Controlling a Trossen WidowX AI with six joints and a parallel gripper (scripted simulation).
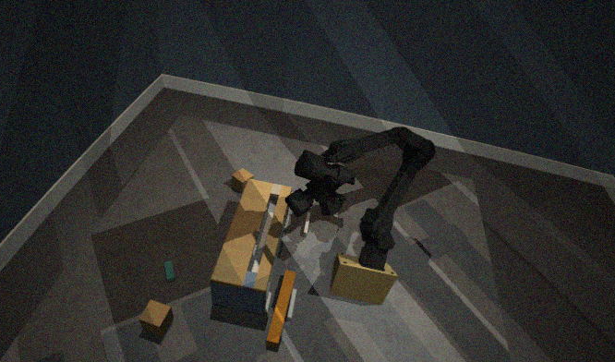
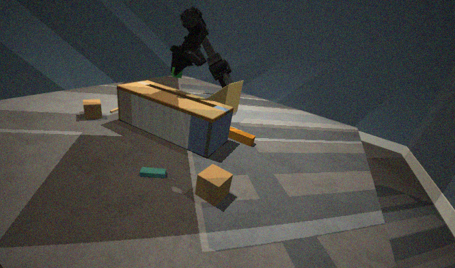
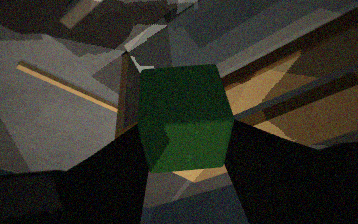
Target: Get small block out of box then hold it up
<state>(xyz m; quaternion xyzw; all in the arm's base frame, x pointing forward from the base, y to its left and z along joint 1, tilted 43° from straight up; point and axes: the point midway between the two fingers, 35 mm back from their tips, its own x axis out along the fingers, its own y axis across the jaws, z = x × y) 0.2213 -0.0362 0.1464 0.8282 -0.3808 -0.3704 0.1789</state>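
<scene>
My gripper tip is now 10 mm to the right of the green block, 10 mm below it and 10 mm past it. From my gripper tip the other things lie so: orange cube (230 mm ahead, 170 mm to the right, 150 mm below); box (110 mm below, 100 mm to the left, 70 mm ahead).
</scene>
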